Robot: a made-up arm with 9 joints.
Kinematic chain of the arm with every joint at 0, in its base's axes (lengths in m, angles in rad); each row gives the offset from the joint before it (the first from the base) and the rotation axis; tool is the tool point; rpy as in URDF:
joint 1: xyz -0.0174 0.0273 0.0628 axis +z
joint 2: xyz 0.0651 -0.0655 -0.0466 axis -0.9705 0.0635 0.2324
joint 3: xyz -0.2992 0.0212 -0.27 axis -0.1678 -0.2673 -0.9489
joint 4: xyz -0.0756 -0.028 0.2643 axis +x
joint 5: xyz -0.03 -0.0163 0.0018 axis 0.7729 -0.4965 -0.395
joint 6: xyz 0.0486 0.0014 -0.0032 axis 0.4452 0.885 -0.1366
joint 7: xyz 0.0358 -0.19 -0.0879 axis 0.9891 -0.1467 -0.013
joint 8: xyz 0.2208 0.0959 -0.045 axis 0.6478 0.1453 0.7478
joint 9: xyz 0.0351 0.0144 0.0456 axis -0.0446 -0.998 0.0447
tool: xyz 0.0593 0.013 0.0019 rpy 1.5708 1.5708 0
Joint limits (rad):
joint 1: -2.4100..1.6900
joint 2: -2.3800..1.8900
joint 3: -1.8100..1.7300
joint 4: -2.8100..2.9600
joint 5: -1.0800..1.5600
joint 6: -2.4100..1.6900
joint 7: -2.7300..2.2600
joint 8: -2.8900..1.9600
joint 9: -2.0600..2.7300
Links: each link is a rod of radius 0.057 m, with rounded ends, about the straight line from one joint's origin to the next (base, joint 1, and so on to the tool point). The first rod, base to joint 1, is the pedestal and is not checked.
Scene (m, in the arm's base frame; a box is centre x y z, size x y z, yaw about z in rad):
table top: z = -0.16
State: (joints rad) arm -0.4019 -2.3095 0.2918 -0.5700 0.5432 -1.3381 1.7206 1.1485 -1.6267
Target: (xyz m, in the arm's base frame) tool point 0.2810 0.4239 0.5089
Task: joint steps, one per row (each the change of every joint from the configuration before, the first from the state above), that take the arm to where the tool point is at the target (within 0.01 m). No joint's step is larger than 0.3 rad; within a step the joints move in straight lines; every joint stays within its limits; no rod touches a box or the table.
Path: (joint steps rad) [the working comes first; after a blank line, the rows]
Joints at the target: -1.8436 -1.4876 0.9938 -0.5211 1.1678 -1.9982 2.0014 1.1478 -1.4681
Straight joint move there: clear.

1: -0.2883 0.1644 0.1404 0.0098 0.1249 -0.1320 0.0562 -0.0001 0.0317
2: -0.2884 0.1644 0.1404 0.0097 0.1249 -0.1321 0.0561 -0.0002 0.0318
3: -0.2883 0.1643 0.1404 0.0098 0.1250 -0.1320 0.0562 -0.0001 0.0317
4: -0.2883 0.1644 0.1404 0.0098 0.1249 -0.1320 0.0561 -0.0002 0.0317
5: -0.2884 0.1644 0.1404 0.0098 0.1249 -0.1320 0.0562 -0.0001 0.0317

